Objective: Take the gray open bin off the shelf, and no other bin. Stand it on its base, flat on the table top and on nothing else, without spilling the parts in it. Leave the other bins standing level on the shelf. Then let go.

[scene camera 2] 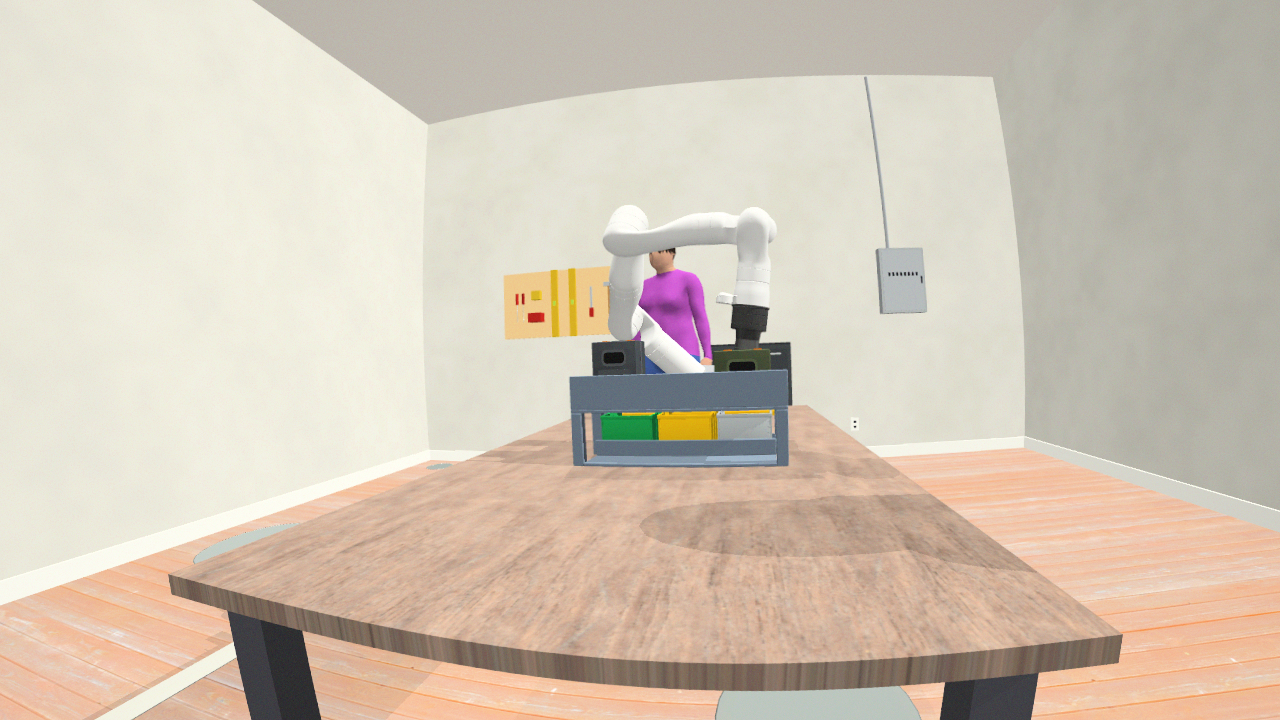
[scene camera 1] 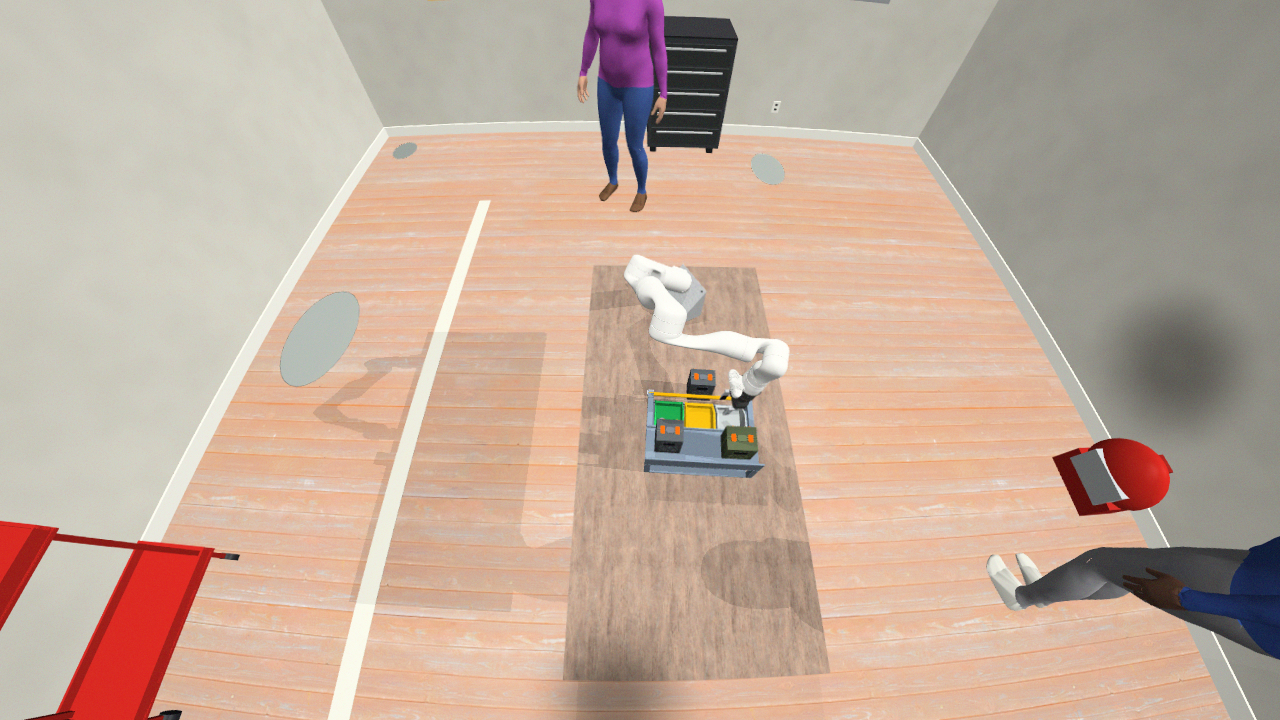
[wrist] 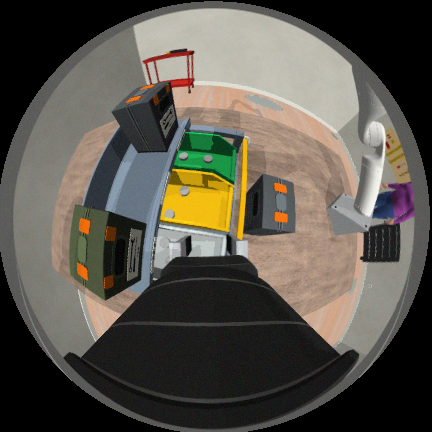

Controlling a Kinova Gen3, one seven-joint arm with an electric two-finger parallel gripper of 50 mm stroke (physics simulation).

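Places are measured from the arm's base along level axes (x right, y ahead, z up), in metres.
Where they show: gripper, fingertip midpoint: (scene camera 1: 723, 406) (wrist: 208, 242); arm's base, link origin: (scene camera 1: 682, 282) (wrist: 361, 209).
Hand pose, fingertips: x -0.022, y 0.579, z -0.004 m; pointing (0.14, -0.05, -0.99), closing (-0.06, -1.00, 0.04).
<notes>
Each offset is from my fingertips to the top centre of the thing. "*": to the spot under its first point.
The gray open bin @[dx -0.024, dy +0.054, dz -0.032 m] (scene camera 1: 726, 412) (scene camera 2: 744, 427) (wrist: 210, 238) stands level at the right end of the shelf @[* dx +0.124, dy +0.198, dz -0.003 m] (scene camera 1: 702, 467) (scene camera 2: 677, 392) (wrist: 127, 182), with small round parts partly visible in it. The yellow bin @[dx +0.085, dy +0.027, dz -0.032 m] (scene camera 1: 699, 414) (scene camera 2: 687, 426) (wrist: 205, 211) stands beside it, then the green bin @[dx +0.194, dy +0.002, dz -0.032 m] (scene camera 1: 668, 411) (scene camera 2: 628, 427) (wrist: 201, 142); both hold round parts. My gripper (wrist: 208, 242) is open and empty, pointing down at the gray bin. In the wrist view one finger shows over the bin's inside, the other near its front edge. Their exact height is unclear. The green case hides the fingertips in scene camera 2.
A yellow bar @[dx +0.063, dy -0.073, dz -0.048 m] (scene camera 1: 684, 394) (wrist: 243, 190) runs along the bins' front. A green case @[dx -0.003, dy +0.148, dz +0.086 m] (scene camera 1: 739, 443) (wrist: 107, 255) and a dark case @[dx +0.221, dy +0.094, dz +0.111 m] (scene camera 1: 668, 435) (scene camera 2: 617, 358) (wrist: 145, 120) stand on the shelf's upper board. Another dark case @[dx +0.049, dy -0.117, dz +0.019 m] (scene camera 1: 701, 382) (wrist: 272, 205) stands on the table before the bar.
</notes>
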